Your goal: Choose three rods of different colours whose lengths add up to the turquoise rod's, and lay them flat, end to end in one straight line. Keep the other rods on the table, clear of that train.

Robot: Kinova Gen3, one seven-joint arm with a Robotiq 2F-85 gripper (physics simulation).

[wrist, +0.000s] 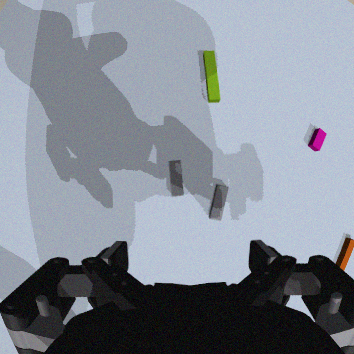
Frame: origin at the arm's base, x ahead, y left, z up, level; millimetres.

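Where they show: gripper, between the fingertips: (188, 255).
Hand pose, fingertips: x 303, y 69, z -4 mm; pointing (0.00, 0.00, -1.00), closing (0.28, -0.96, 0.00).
Note:
Things, the pixels of their top centre, and the offset from my fingertips. Level surfaces: height alone.
- long lime-green rod, centre of its top: (211, 73) 145 mm ahead, 19 mm left, 44 mm down
- short magenta rod, centre of its top: (319, 138) 120 mm ahead, 99 mm right, 44 mm down
- orange rod, centre of its top: (346, 256) 14 mm ahead, 182 mm right, 44 mm down
- pale blue table surface, height of its surface: 54 mm down
My gripper (188, 255) is open and empty, high above the table. Two grey rods lie apart ahead of the fingers: one grey rod (176, 178) is in shadow, the other grey rod (218, 202) is a little nearer and to the right. A long lime-green rod (212, 76) lies flat farther up, right of centre. A short magenta rod (317, 139) lies at the right. Part of an orange rod (345, 254) shows at the right edge, beside my right finger. The turquoise rod does not show in the wrist view.
The rods lie on a pale blue table surface (280, 60). Large shadows of the arm and gripper cross its left and middle parts, over the grey rods and part of the green one.

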